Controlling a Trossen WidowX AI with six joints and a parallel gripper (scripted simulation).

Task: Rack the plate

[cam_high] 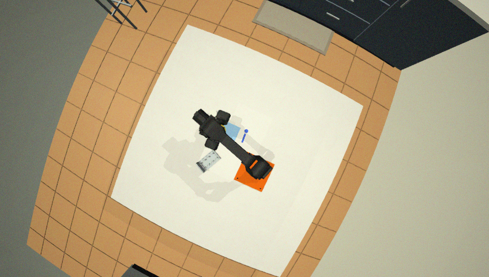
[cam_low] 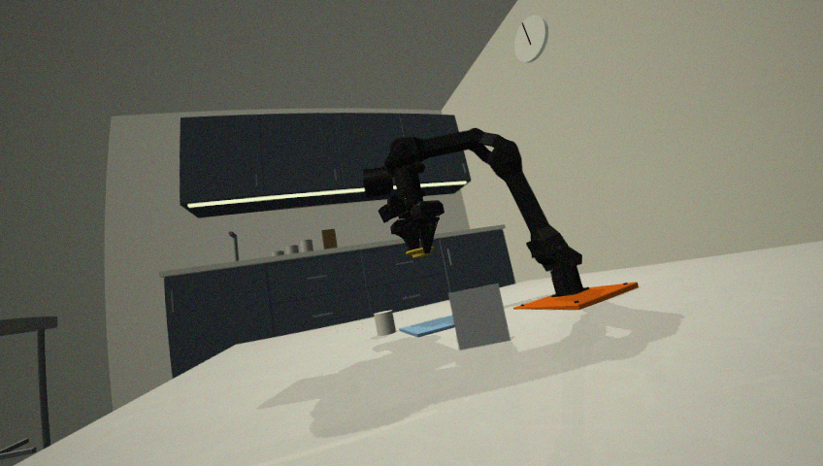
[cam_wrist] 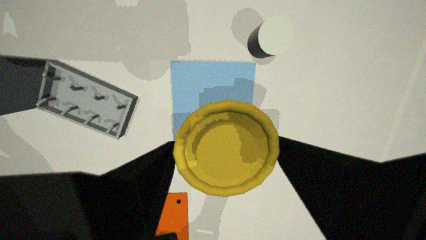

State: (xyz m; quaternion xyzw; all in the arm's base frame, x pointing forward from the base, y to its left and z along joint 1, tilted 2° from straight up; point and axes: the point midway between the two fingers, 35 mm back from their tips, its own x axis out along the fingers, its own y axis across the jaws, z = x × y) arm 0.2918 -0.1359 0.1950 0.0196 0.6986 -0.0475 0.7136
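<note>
The grey dish rack is 30 mm ahead of my gripper tip, 190 mm to the left of it and 140 mm below it. The rest, counted from my gripper tip: light blue mat (10 mm behind, 160 mm below); then yellow plate (10 mm above); then white cup (80 mm ahead, 90 mm to the right, 140 mm below).
</note>
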